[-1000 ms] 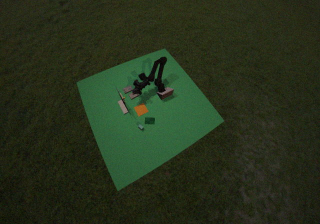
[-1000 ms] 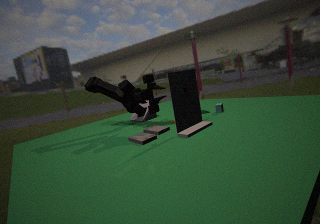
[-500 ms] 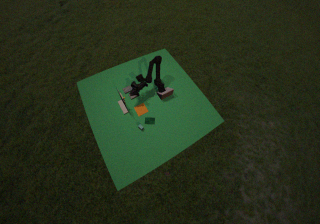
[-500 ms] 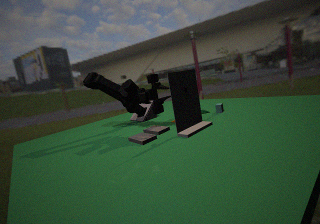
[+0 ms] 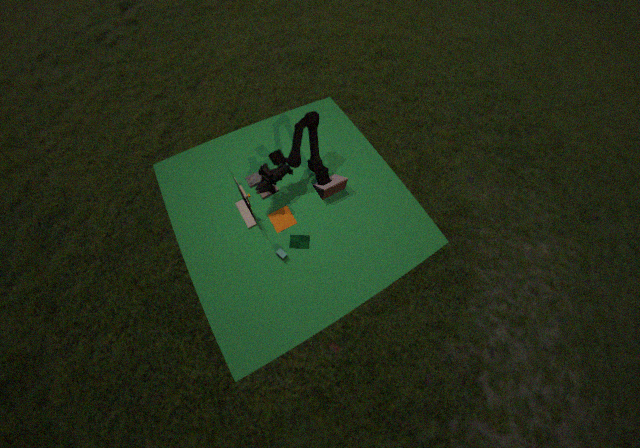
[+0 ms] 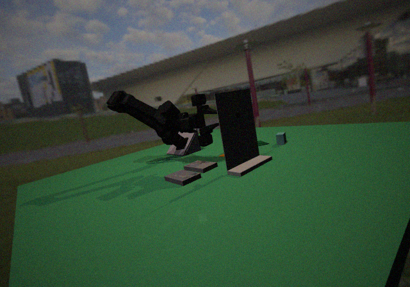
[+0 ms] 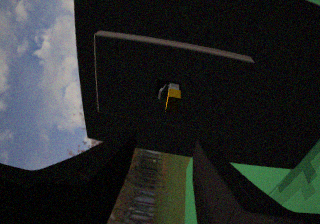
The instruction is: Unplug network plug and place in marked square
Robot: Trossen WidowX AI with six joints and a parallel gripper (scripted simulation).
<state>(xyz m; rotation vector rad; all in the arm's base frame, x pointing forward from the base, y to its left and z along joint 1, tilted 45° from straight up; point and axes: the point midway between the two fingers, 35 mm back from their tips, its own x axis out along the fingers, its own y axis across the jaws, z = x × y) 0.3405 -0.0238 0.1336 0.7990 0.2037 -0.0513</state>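
My gripper tip is 5 cm short of the grey plug. Also, from my gripper tip: teal cube: 6 cm ahead, 30 cm to the left, 15 cm below; orange square: 5 cm behind, 13 cm to the left, 17 cm below; upright panel: 7 cm ahead, 1 cm to the right, 6 cm below.
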